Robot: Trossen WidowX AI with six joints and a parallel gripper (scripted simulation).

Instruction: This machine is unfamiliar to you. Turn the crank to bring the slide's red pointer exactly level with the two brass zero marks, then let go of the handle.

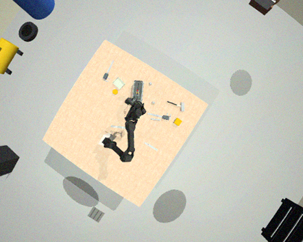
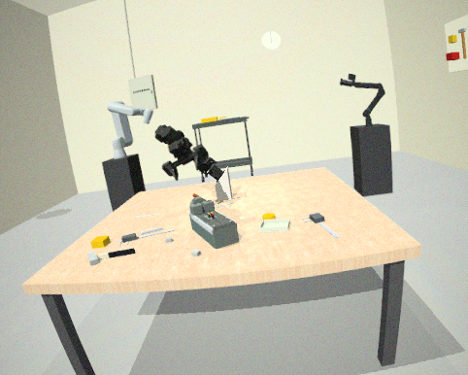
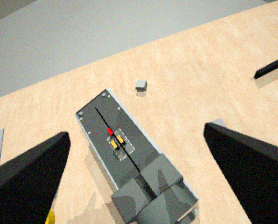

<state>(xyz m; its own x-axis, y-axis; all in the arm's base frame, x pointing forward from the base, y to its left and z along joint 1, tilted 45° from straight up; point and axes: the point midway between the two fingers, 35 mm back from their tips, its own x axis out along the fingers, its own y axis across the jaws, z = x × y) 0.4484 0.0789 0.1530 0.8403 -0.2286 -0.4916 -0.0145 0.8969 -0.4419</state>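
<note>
The crank is 120 mm below my gripper tip and 100 mm behind it. The rest, counted from my gripper tip: red pointer (150 mm below, 90 mm to the left, 70 mm ahead); then brown crank handle (110 mm below, 110 mm behind, 10 mm to the right); then yellow disc (280 mm to the left, 220 mm below, 60 mm behind).
</note>
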